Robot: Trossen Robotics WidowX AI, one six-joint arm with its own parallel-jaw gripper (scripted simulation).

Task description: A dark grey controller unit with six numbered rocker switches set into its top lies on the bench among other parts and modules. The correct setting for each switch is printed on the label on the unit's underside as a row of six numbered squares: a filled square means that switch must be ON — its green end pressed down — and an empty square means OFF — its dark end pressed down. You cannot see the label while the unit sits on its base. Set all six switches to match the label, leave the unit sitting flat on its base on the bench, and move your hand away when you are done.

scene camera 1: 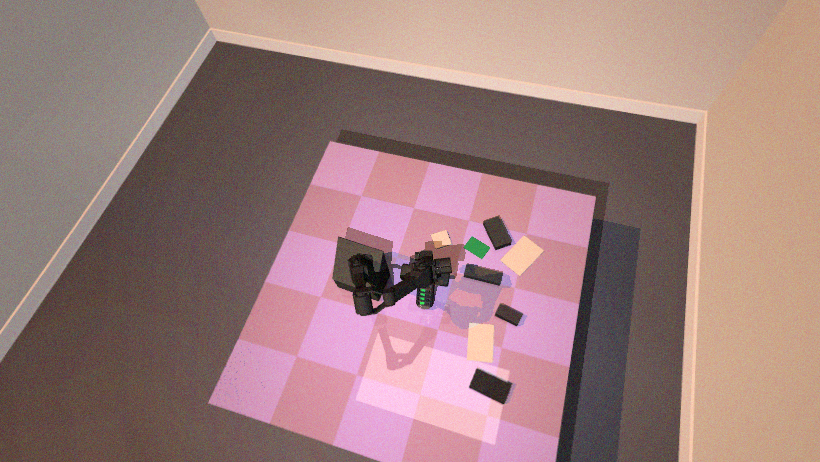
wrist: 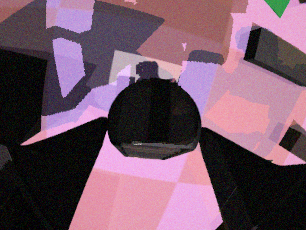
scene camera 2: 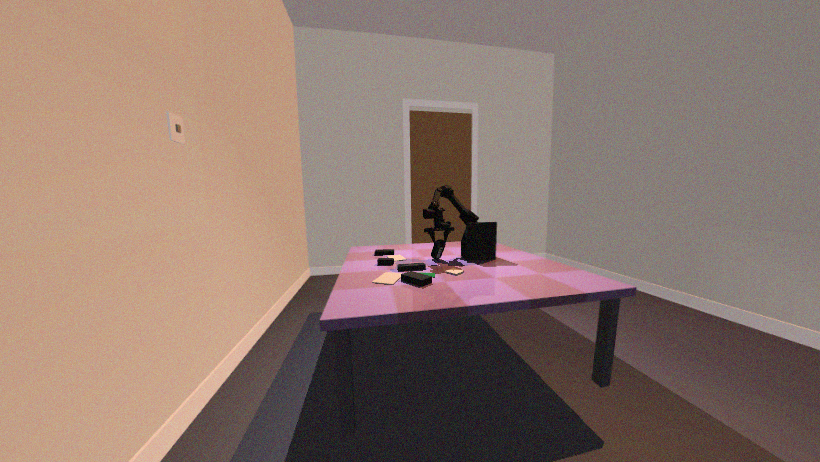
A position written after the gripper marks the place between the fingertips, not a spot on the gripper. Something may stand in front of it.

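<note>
There's a beige card (scene camera 1: 480,336) here, and you'd also see the gripper (wrist: 154,128).
</note>
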